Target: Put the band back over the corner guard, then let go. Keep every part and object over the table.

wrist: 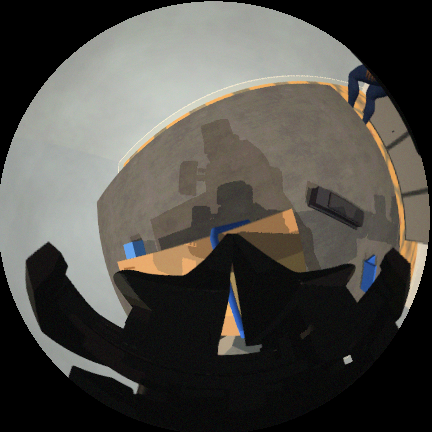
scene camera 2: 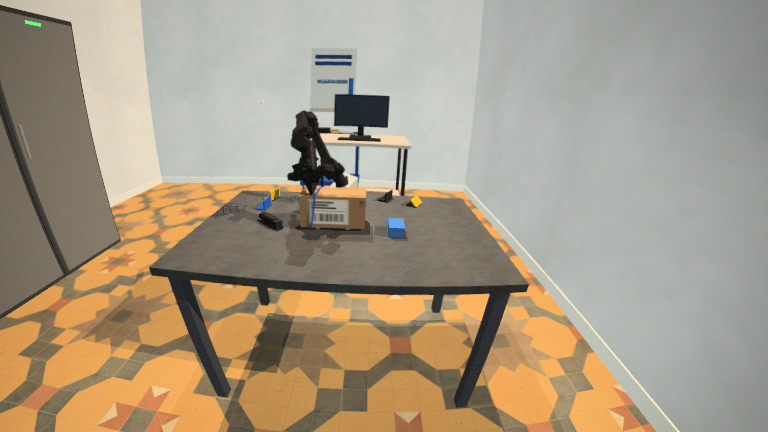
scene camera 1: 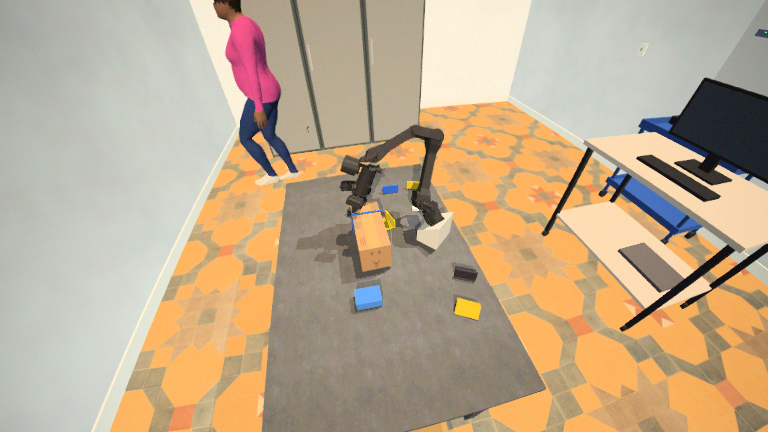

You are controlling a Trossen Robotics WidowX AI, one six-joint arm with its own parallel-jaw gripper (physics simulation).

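Seen in the pictures: gripper, fingertip midpoint: (wrist: 230, 238) (scene camera 2: 312, 195) (scene camera 1: 353, 212); arm's base, origin of the base link: (scene camera 2: 342, 182) (scene camera 1: 435, 220).
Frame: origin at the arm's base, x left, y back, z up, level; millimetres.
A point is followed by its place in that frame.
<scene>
The blue band (scene camera 1: 367, 213) (scene camera 2: 313, 208) {y -331, x -121, z -2 mm} (wrist: 214, 238) {y -323, x -115, z 50 mm} runs across the top and down the label side of the cardboard box (scene camera 1: 372, 236) {y -283, x 26, z 44 mm} (scene camera 2: 359, 212) {y -346, x 53, z -15 mm} (wrist: 282, 222) {y -312, x -166, z 44 mm}, near one end. A yellow corner guard (scene camera 1: 389, 220) {y -152, x -150, z -79 mm} shows at the box's arm-facing side, beside the band in scene camera 1; whether the band lies over it I cannot tell. The box hides it in scene camera 2. My gripper (scene camera 1: 351, 211) {y -318, x -126, z 46 mm} (scene camera 2: 311, 190) {y -318, x -126, z 46 mm} (wrist: 230, 238) {y -318, x -126, z 46 mm} is shut and empty, its tips low over the box top close to the band. The dark fingers hide part of the band in the wrist view.
A light blue block (scene camera 1: 368, 297) {y -363, x 206, z -56 mm} (scene camera 2: 396, 227) {y -401, x 187, z -56 mm} stands beyond the smiling end. A black piece (scene camera 1: 465, 274) {y 9, x 238, z -71 mm} and a yellow piece (scene camera 1: 467, 308) {y -59, x 360, z -71 mm} lie near the table edge. A blue piece (scene camera 1: 390, 189) {y -68, x -360, z -72 mm}, another yellow piece (scene camera 1: 412, 185) {y 53, x -347, z -71 mm} and a long black object (scene camera 2: 270, 220) {y -293, x -301, z -66 mm} (wrist: 336, 206) {y -277, x -288, z -56 mm} lie past the banded end.
</scene>
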